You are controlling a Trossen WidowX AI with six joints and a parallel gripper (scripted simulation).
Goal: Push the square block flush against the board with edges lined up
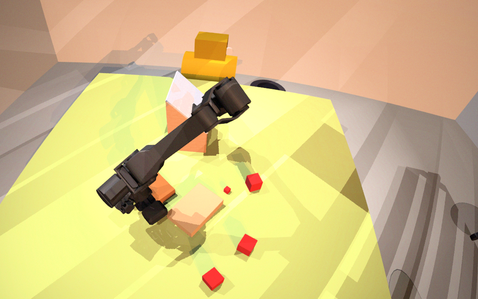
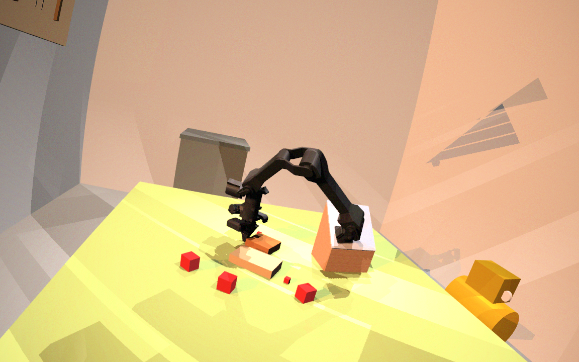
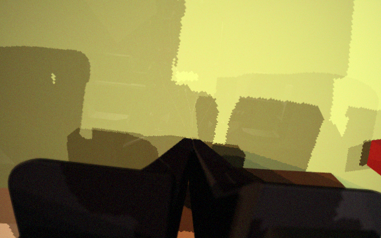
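The square block lies 7 cm behind my gripper tip, 2 cm to the left of it and 1 cm above it. The rest, counted from my gripper tip: board: 1 cm behind, 16 cm to the left, 1 cm above.
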